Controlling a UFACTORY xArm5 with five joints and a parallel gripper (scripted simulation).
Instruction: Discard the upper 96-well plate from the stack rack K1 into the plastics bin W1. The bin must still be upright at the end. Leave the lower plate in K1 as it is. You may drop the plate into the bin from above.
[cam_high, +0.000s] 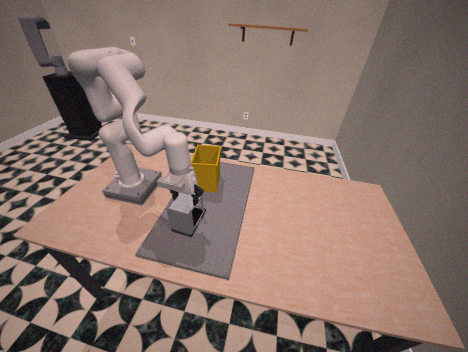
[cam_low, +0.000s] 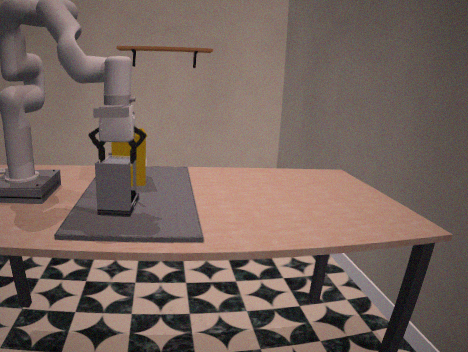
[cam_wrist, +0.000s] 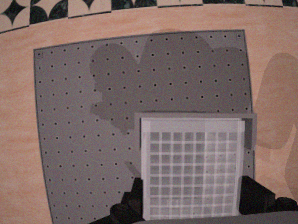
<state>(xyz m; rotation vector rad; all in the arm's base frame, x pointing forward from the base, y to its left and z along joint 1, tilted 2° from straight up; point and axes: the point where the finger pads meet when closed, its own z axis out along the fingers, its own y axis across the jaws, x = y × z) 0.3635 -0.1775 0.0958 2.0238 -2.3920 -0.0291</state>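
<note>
Right now my hand is 20 mm short of the yellow plastics bin, 290 mm to the right of it and 60 mm above it. From my hand the other things lie so: white 96-well plate (10 mm below).
</note>
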